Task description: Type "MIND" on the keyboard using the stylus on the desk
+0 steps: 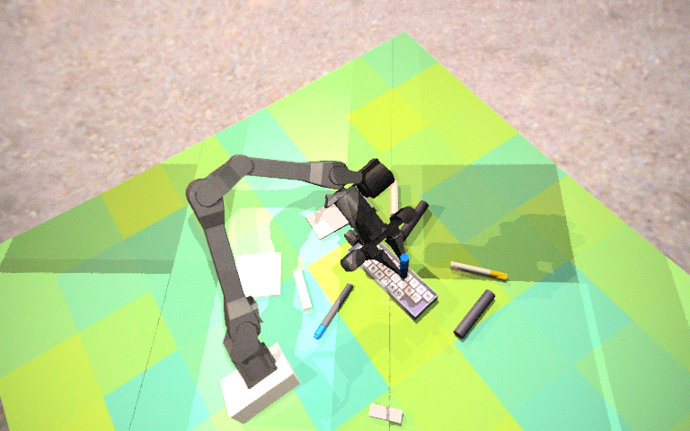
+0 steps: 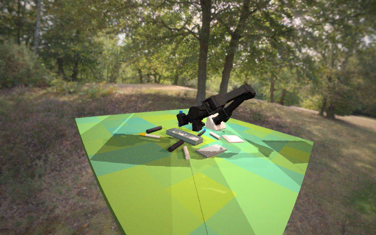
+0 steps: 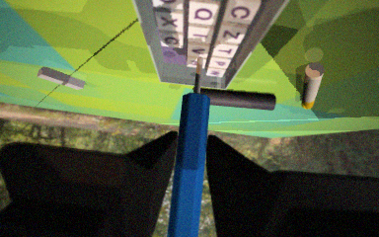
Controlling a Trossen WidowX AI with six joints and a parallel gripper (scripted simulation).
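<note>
The blue stylus lies 1 cm below my gripper tip. Also, from my gripper tip: grey slab: 24 cm to the left, 8 cm below; M key: 12 cm to the left, 7 cm below, 2 cm behind; N key: 9 cm to the left, 7 cm below, 1 cm ahead.
</note>
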